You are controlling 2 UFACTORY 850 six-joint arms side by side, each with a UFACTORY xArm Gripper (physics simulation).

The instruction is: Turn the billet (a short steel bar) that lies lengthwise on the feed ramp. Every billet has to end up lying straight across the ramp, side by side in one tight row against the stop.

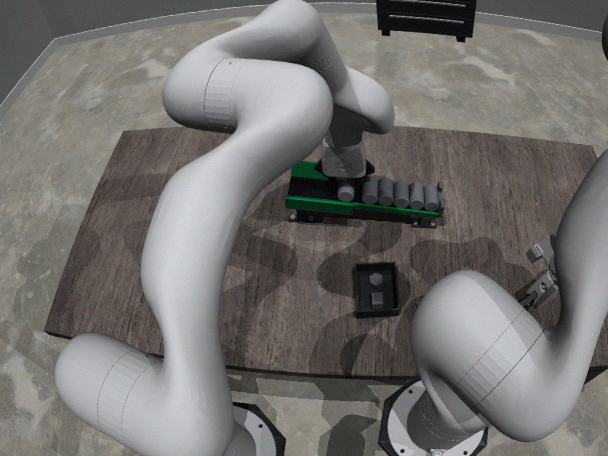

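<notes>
The green-sided feed ramp stands at the back of the table. Several grey billets lie across it side by side against the stop at its right end. Another billet is across the ramp further left, its round end toward the front, with a gap between it and the row. My left gripper points down over this billet and appears shut on it; the fingertips are mostly hidden behind the billet and in shadow. My right gripper is open, off to the right over the table, partly hidden by the right arm.
A black tray with a hexagonal piece and a square piece stands in front of the ramp on the wooden table. The left arm reaches over the table's left part. A dark cabinet stands on the floor behind.
</notes>
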